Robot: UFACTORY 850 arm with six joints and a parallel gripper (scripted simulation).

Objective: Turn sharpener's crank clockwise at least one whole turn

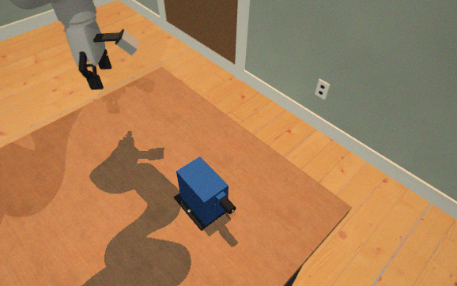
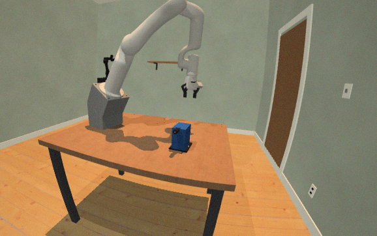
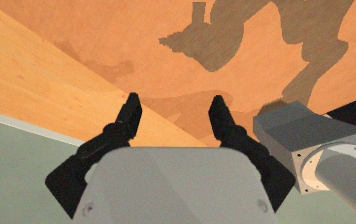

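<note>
Now: the dark crank knob 450 mm to the right of my hand, 120 mm below it and 90 mm ahead of it.
</note>
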